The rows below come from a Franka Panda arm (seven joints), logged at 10 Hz.
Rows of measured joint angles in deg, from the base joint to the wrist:
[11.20, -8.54, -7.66, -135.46, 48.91, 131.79, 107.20]
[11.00, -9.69, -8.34, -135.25, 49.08, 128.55, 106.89]
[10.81, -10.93, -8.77, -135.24, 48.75, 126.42, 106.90]
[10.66, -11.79, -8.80, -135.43, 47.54, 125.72, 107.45]
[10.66, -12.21, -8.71, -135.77, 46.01, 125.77, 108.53]
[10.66, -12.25, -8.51, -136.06, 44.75, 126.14, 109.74]
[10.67, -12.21, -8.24, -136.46, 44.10, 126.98, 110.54]
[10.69, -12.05, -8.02, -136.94, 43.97, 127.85, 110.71]
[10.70, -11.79, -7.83, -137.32, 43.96, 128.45, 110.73]
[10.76, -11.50, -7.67, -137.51, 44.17, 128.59, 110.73]
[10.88, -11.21, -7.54, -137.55, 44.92, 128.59, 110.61]
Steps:
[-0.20, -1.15, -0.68, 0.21, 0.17, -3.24, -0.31]
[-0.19, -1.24, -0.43, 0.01, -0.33, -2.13, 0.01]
[-0.15, -0.86, -0.03, -0.19, -1.21, -0.70, 0.55]
[0.00, -0.42, 0.09, -0.34, -1.53, 0.05, 1.08]
[0.00, -0.04, 0.20, -0.29, -1.26, 0.37, 1.21]
[0.01, 0.04, 0.27, -0.40, -0.65, 0.84, 0.80]
[0.02, 0.16, 0.22, -0.48, -0.13, 0.87, 0.17]
[0.01, 0.26, 0.19, -0.38, -0.01, 0.60, 0.02]
[0.06, 0.29, 0.16, -0.19, 0.21, 0.14, 0.00]
[0.12, 0.29, 0.13, -0.04, 0.75, 0.00, -0.12]

